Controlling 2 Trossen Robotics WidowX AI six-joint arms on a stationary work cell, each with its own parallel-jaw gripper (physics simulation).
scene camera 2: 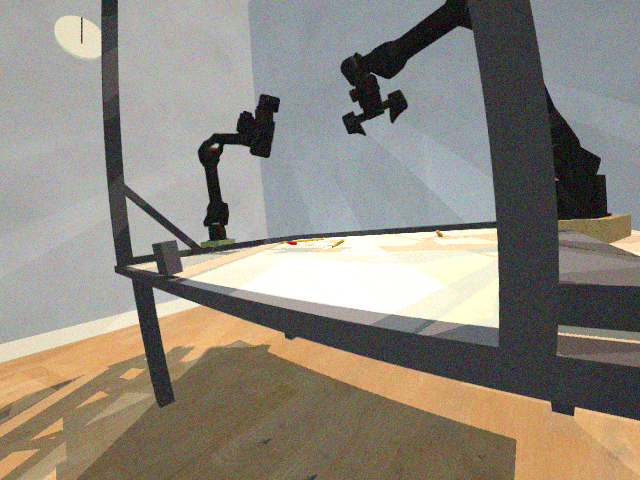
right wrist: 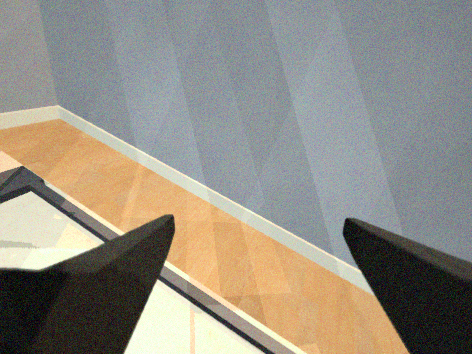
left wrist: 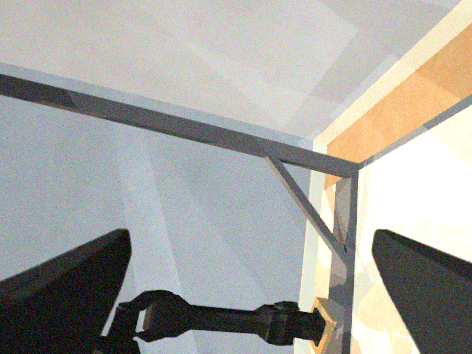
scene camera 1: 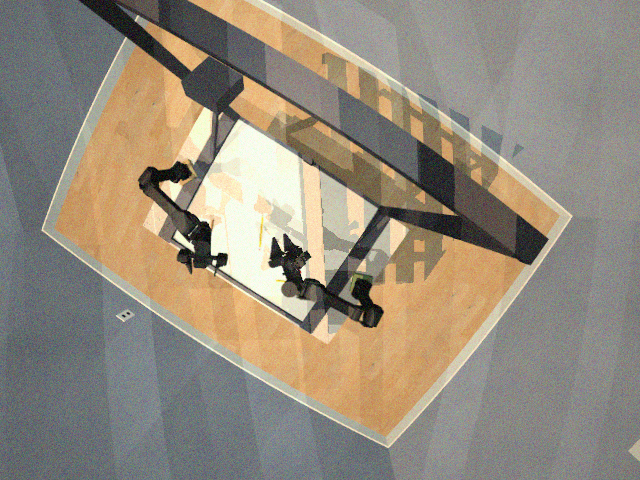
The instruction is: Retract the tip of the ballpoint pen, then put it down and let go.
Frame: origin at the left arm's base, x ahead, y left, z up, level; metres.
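Where they show: left gripper, fingertip midpoint: (scene camera 2: 264,115) (left wrist: 252,241) (scene camera 1: 279,235); right gripper, fingertip midpoint: (scene camera 2: 378,128) (right wrist: 258,224) (scene camera 1: 202,275); left arm's base at its link origin: (scene camera 2: 217,240) (scene camera 1: 361,285); right arm's base at its link origin: (scene camera 2: 578,218) (left wrist: 316,326) (scene camera 1: 184,172).
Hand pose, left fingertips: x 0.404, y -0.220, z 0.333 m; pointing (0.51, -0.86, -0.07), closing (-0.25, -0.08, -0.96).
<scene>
Things, the pixels of their centre, and the offset from my left fingertips. "spot": a spot on its surface instead. Level surfaces: height alone.
- second yellow piece at a spot on its surface: (scene camera 1: 280,281) spot: 0.008 m ahead, 0.302 m left, 0.366 m down
- small red piece at a spot on its surface: (scene camera 2: 291,242) spot: 0.040 m back, 0.171 m left, 0.364 m down
- small reddish-brown piece at the middle of its body: (scene camera 2: 438,233) (scene camera 1: 209,235) 0.424 m ahead, 0.145 m left, 0.368 m down
- white table top at its surface level: 0.372 m down
- dark grey box at the middle of its body: (scene camera 1: 213,85) 0.005 m ahead, 0.273 m right, 0.663 m up
- small grey block at the middle of its body: (scene camera 2: 167,257) 0.016 m back, 0.329 m right, 0.340 m down
A thin yellow stick (scene camera 1: 261,232) (scene camera 2: 338,242) lies on the table. A second yellow piece (scene camera 1: 280,281) lies by the left arm, which partly hides it in scene camera 1; in scene camera 2 a thin yellow stick (scene camera 2: 311,239) lies by a small red piece (scene camera 2: 291,242). A small reddish-brown piece (scene camera 1: 211,223) (scene camera 2: 438,233) lies near the right arm. Which is the ballpoint pen, and its tip's state, I cannot tell. My left gripper (scene camera 1: 279,238) (scene camera 2: 265,126) (left wrist: 252,241) is open and empty, raised above the table. My right gripper (scene camera 1: 202,272) (scene camera 2: 378,128) (right wrist: 258,224) is open and empty, raised near the table's edge.
The white table top (scene camera 1: 248,149) (scene camera 2: 330,279) has a dark frame rim. A dark upright post (scene camera 2: 522,180) and a thick overhead beam (scene camera 1: 320,95) stand around the cell. A dark grey box (scene camera 1: 211,82) is by the beam. A small grey block (scene camera 2: 168,257) is at the table's corner.
</scene>
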